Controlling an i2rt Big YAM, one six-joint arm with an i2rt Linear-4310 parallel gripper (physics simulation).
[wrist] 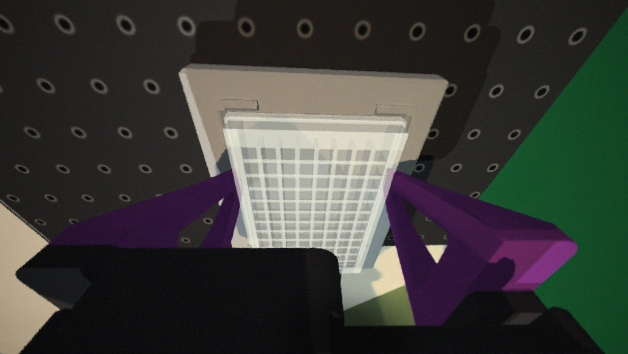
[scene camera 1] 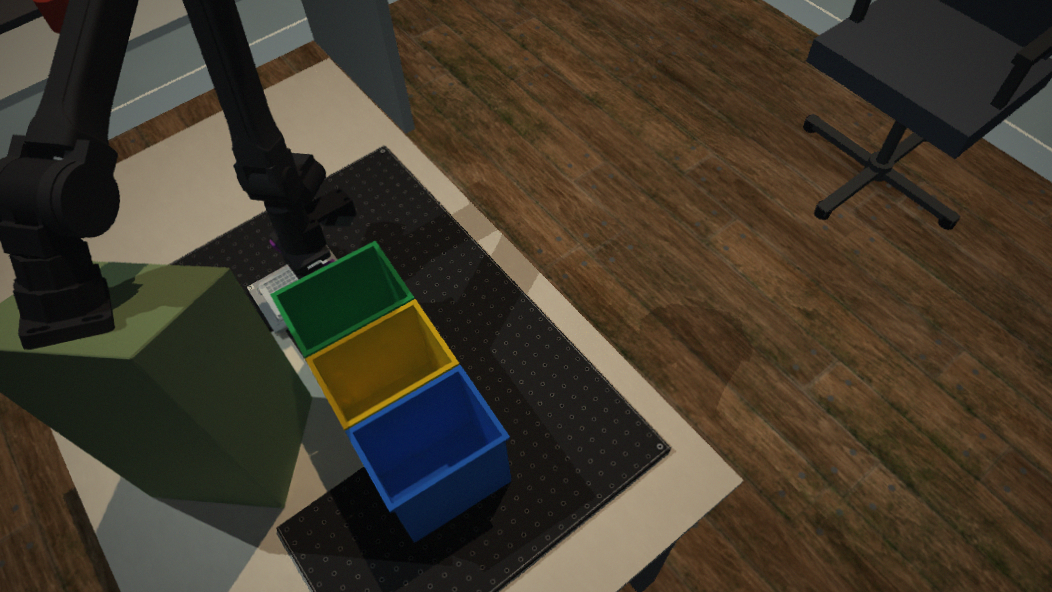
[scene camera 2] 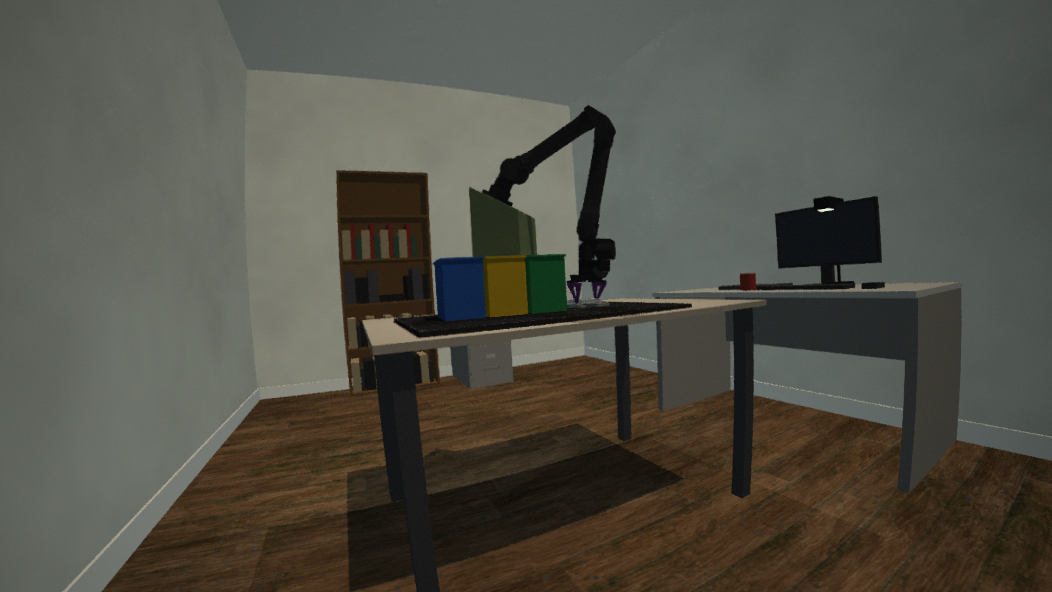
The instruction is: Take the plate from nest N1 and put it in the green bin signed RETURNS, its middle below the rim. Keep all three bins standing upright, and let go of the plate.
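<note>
The clear, gridded plate [scene camera 1: 279, 279] [wrist: 315, 200] lies flat in or barely above the beige nest [wrist: 310, 90]; the exact height cannot be told. My gripper [scene camera 2: 587, 298] [wrist: 312, 177] points down over it, its purple fingertips against the plate's two long sides, shut on the plate. In scene camera 1 the arm hides the fingertips. The green bin [scene camera 1: 345, 298] [scene camera 2: 546, 283] [wrist: 575, 165] stands upright right beside the nest and looks empty. The nest's label and the RETURNS sign cannot be read.
The yellow bin [scene camera 1: 382, 364] [scene camera 2: 506, 287] and the blue bin [scene camera 1: 434, 441] [scene camera 2: 460, 289] stand upright in a row with the green one on the black perforated board [scene camera 1: 559, 397]. The arm's green pedestal [scene camera 1: 220, 397] [scene camera 2: 500, 228] rises beside the row.
</note>
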